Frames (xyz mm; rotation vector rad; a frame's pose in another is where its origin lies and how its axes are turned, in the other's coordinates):
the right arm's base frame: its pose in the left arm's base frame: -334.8 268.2 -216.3 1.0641 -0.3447 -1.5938
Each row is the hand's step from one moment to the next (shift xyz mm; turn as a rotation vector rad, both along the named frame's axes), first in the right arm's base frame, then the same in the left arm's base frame.
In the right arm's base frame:
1: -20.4 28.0 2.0 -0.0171 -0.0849 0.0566
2: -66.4 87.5 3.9 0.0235 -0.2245 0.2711
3: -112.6 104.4 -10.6 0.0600 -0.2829 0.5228
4: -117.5 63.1 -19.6 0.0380 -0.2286 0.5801
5: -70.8 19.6 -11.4 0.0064 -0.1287 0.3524
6: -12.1 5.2 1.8 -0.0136 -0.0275 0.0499
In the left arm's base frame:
1: 15.2 8.5 30.0 -0.0980 0.0253 -0.0213
2: 49.3 29.7 93.6 -0.3507 -0.0322 -0.0203
3: 69.3 70.0 118.3 -0.5814 -0.1239 0.0602
4: 50.1 90.6 86.4 -0.5926 -0.1396 0.1398
5: 18.3 60.4 39.2 -0.3543 -0.0732 0.0996
6: 1.4 8.6 10.1 -0.0566 0.0056 0.0140

